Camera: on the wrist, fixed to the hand. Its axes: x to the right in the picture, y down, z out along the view.
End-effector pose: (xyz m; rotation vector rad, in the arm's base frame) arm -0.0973 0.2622 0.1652 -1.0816 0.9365 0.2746
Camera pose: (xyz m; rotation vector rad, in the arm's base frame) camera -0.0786 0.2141 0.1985 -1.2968 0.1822 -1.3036
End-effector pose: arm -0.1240 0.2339 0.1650 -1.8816 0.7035 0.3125
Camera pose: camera -0.0956 0.2262 0.2189 -1.6793 -0.6001 -1.0399
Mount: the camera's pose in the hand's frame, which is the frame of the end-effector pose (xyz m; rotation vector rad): -0.0028 -0.0555 -0.0262 0.2924 0.3339 -1.5578
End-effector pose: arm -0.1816 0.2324 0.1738 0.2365 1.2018 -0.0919
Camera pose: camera -0.2174 0.1843 0.1601 -0.5052 1.4500 -1.6334
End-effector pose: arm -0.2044 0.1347 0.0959 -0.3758 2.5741 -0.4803
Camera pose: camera -0.2058 0.0926 0.1407 2.0793 -1.7034 1.3080
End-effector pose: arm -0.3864 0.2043 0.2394 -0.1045 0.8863 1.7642
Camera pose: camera -0.3470 0.1926 0.1937 -0.6968 0.8578 0.1589
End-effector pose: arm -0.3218 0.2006 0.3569 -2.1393 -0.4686 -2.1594
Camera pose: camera -0.3613 0.2461 0.3452 0.6837 1.7491 1.5285
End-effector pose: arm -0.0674 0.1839 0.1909 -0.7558 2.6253 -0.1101
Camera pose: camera -0.0484 0.1373 0.2261 -2.5311 1.5166 -1.0366
